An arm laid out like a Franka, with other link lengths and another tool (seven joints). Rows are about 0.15 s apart.
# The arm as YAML. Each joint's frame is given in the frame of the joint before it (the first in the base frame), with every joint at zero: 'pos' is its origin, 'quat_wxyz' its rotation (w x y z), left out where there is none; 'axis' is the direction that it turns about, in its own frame. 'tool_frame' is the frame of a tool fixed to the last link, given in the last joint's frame.
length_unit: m
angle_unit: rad
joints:
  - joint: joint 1
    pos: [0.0, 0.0, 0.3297]
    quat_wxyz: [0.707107, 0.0, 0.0, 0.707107]
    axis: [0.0, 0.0, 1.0]
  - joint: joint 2
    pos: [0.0, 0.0, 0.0]
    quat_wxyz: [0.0, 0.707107, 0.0, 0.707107]
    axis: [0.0, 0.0, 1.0]
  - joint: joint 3
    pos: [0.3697, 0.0, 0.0]
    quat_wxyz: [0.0, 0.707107, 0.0, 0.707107]
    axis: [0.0, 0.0, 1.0]
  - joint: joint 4
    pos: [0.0, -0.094, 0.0]
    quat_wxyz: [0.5, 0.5, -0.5, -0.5]
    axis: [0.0, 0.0, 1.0]
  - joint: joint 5
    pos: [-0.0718, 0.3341, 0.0]
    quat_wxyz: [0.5, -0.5, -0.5, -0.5]
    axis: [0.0, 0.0, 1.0]
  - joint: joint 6
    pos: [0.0, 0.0, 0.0]
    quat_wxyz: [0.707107, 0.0, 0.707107, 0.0]
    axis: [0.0, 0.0, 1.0]
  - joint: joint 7
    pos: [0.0, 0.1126, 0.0]
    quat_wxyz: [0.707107, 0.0, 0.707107, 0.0]
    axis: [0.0, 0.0, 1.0]
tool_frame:
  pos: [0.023, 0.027, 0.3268]
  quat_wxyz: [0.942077, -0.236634, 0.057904, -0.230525]
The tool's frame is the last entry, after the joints.
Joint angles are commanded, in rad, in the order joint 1, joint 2, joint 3, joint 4, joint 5, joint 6, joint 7. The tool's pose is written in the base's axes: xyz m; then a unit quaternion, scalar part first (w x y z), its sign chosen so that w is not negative. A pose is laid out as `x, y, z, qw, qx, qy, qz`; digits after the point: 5 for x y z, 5 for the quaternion.
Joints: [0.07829 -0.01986 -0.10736 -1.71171 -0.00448 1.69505 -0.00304]
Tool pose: 0.56792, 0.00505, 0.40565, 0.13088, 0.51319, 0.82273, 0.20643
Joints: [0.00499 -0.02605 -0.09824 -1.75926 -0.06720 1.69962 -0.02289]
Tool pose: 0.55139, -0.04868, 0.38632, 0.13262, 0.52764, 0.82182, 0.16918
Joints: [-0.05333 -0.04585 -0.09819 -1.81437 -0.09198 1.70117 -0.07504]
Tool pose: 0.52733, -0.08395, 0.37165, 0.12030, 0.53054, 0.82514, 0.15233
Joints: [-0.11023 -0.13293 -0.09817 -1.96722 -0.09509 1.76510 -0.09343]
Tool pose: 0.48826, -0.10582, 0.35399, 0.11934, 0.54409, 0.81622, 0.15334
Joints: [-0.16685 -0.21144 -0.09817 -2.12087 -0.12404 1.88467 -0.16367]
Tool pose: 0.46205, -0.13108, 0.33576, 0.13604, 0.52581, 0.82507, 0.15579
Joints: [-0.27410 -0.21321 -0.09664 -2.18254 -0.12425 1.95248 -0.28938]
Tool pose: 0.44261, -0.17277, 0.31637, 0.13116, 0.51520, 0.83182, 0.15948
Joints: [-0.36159 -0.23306 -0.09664 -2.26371 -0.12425 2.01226 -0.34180]
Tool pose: 0.41439, -0.20137, 0.29582, 0.12970, 0.52767, 0.82411, 0.15994
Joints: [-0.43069 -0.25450 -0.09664 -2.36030 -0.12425 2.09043 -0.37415]
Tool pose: 0.38789, -0.21821, 0.27156, 0.13151, 0.53929, 0.81594, 0.16158
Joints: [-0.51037 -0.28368 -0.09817 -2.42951 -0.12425 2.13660 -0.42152]
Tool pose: 0.35801, -0.23761, 0.25916, 0.13468, 0.55073, 0.80747, 0.16295
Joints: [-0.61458 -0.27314 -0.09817 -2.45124 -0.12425 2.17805 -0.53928]
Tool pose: 0.33230, -0.27068, 0.25011, 0.13336, 0.54388, 0.81188, 0.16513
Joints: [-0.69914 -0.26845 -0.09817 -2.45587 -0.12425 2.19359 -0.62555]
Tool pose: 0.30876, -0.29664, 0.24792, 0.13299, 0.54279, 0.81260, 0.16543
